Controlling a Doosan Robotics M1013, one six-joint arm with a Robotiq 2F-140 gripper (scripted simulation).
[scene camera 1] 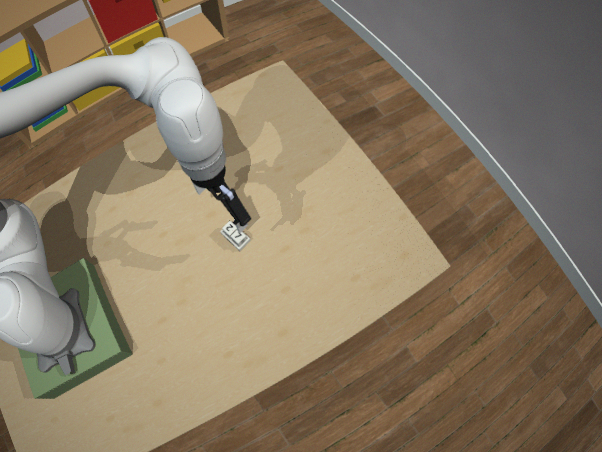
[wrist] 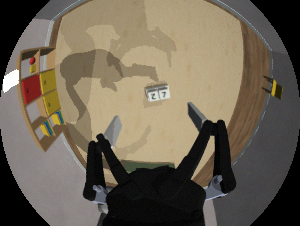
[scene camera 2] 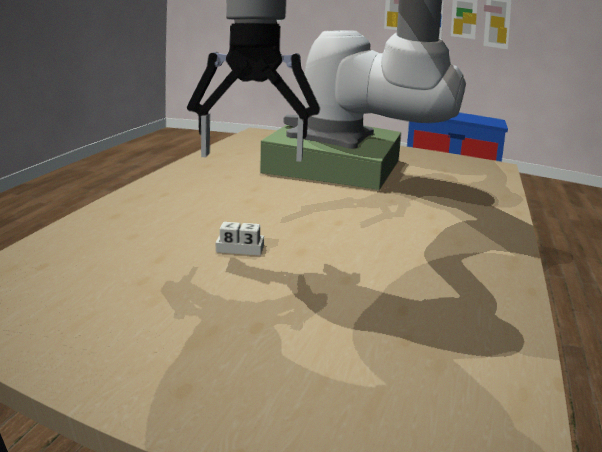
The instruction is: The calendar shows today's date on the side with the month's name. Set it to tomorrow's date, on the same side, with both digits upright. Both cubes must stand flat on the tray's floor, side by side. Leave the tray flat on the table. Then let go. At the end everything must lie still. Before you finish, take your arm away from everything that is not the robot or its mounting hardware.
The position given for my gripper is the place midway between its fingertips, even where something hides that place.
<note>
I see my gripper [scene camera 2: 251, 156].
My gripper shows as well in scene camera 1 [scene camera 1: 221, 208] and in the wrist view [wrist: 153, 114].
</note>
